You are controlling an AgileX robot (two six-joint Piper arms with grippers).
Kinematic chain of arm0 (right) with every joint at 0, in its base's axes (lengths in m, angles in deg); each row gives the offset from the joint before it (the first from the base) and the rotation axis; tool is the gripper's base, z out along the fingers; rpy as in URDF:
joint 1: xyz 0 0 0.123 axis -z
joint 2: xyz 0 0 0 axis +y
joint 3: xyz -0.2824 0 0.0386 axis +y
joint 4: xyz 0.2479 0 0.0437 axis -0.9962 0 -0.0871
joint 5: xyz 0 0 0 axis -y
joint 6: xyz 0.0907 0 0.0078 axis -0.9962 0 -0.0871
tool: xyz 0 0 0 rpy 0 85 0
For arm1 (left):
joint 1: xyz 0 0 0.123 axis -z
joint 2: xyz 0 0 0 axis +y
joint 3: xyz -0.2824 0 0.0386 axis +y
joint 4: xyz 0.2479 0 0.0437 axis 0.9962 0 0.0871
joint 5: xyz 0 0 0 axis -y
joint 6: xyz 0.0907 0 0.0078 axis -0.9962 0 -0.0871
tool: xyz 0 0 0 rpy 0 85 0
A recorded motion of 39 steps. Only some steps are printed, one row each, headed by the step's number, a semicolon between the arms.
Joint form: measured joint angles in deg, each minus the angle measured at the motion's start. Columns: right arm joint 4, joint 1, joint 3, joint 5, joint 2, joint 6; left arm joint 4, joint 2, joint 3, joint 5, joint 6, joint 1.
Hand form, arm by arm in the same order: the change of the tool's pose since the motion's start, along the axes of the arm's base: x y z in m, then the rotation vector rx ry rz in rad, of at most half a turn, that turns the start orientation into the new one. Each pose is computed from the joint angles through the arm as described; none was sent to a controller.
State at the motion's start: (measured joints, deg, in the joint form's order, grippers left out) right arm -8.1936 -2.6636 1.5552 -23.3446 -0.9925 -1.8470; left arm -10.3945 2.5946 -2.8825 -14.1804 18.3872 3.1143
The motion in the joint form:
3: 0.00 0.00 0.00 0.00 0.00 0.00; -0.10 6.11 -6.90 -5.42 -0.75 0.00
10: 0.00 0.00 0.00 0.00 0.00 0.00; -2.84 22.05 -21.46 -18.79 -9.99 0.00
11: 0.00 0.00 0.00 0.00 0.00 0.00; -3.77 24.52 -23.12 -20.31 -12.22 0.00
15: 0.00 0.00 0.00 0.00 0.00 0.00; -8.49 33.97 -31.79 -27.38 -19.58 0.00
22: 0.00 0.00 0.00 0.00 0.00 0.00; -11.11 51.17 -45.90 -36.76 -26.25 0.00
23: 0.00 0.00 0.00 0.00 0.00 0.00; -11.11 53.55 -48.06 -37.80 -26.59 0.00
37: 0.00 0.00 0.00 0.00 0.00 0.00; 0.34 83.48 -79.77 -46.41 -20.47 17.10
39: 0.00 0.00 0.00 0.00 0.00 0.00; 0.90 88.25 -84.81 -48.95 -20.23 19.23
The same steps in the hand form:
3: 0.0000 0.0000 0.0000 0.0000 0.0000 0.0000; 0.0049 -0.0018 0.0259 0.0170 0.0777 -0.0197
10: 0.0000 0.0000 0.0000 0.0000 0.0000 0.0000; 0.0299 -0.0090 0.0709 0.1398 0.3088 -0.1253
11: 0.0000 0.0000 0.0000 0.0000 0.0000 0.0000; 0.0354 -0.0105 0.0746 0.1617 0.3420 -0.1505
15: 0.0000 0.0000 0.0000 0.0000 0.0000 0.0000; 0.0583 -0.0187 0.0988 0.2042 0.4431 -0.2628
22: 0.0000 0.0000 0.0000 0.0000 0.0000 0.0000; 0.1137 -0.0281 0.1243 0.2598 0.6115 -0.4041
23: 0.0000 0.0000 0.0000 0.0000 0.0000 0.0000; 0.1227 -0.0290 0.1276 0.2642 0.6297 -0.4161
37: 0.0000 0.0000 0.0000 0.0000 0.0000 0.0000; 0.2348 -0.1150 0.1539 0.4833 0.7401 -0.6236
39: 0.0000 0.0000 0.0000 0.0000 0.0000 0.0000; 0.2490 -0.1331 0.1506 0.5099 0.7715 -0.6638

